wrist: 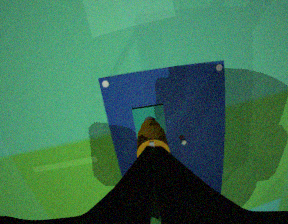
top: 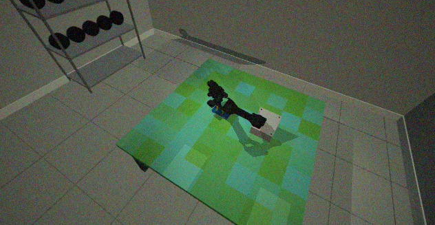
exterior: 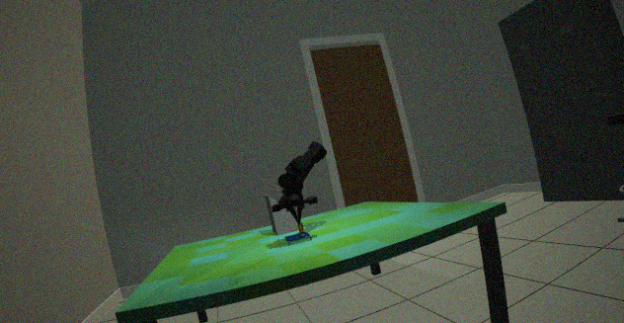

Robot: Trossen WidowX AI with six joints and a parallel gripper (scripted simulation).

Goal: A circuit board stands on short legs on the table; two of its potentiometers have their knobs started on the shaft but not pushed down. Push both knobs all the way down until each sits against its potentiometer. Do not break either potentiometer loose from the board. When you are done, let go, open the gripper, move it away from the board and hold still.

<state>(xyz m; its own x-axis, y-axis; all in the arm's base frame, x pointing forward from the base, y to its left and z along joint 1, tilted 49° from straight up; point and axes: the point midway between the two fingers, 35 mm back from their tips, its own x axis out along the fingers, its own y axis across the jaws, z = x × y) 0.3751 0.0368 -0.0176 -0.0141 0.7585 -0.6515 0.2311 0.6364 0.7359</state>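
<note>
The orange knob is 1 cm below my gripper tip.
</note>
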